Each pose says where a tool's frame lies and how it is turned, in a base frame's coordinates. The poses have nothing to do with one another.
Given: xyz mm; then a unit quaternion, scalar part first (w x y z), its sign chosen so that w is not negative.
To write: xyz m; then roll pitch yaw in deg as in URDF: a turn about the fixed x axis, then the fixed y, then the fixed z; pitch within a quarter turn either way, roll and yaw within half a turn. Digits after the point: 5 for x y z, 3 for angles.
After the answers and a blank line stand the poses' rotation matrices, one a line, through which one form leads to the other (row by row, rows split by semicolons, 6 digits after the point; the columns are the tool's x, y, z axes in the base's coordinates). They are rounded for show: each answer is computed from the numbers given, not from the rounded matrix.
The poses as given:
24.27, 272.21, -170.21, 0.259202, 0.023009, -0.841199, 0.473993
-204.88, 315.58, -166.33, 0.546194, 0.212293, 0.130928, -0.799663
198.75, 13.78, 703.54, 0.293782, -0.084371, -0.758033, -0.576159
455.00, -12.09, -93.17, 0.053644, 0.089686, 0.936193, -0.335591
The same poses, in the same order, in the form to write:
0.02427, 0.27221, -0.17021, -117.922, -27.251, 166.535
-0.20488, 0.31558, -0.16633, 1.473, 28.852, -110.953
0.19875, 0.01378, 0.70354, 101.222, -32.862, -165.479
0.45500, -0.01209, -0.09317, -141.180, 9.244, 172.319

-0.864570 -0.284430 -0.414269; 0.207010 0.549603 -0.809373; 0.457893 -0.785517 -0.416290
-0.313207 0.929133 -0.196502; -0.817953 -0.369059 -0.441303; -0.482550 0.022510 0.875579
-0.813147 0.466443 -0.348171; -0.210618 0.321844 0.923069; 0.542615 0.823922 -0.163466
-0.978157 0.203932 0.040247; 0.131922 0.758670 -0.637978; -0.160638 -0.618734 -0.769002

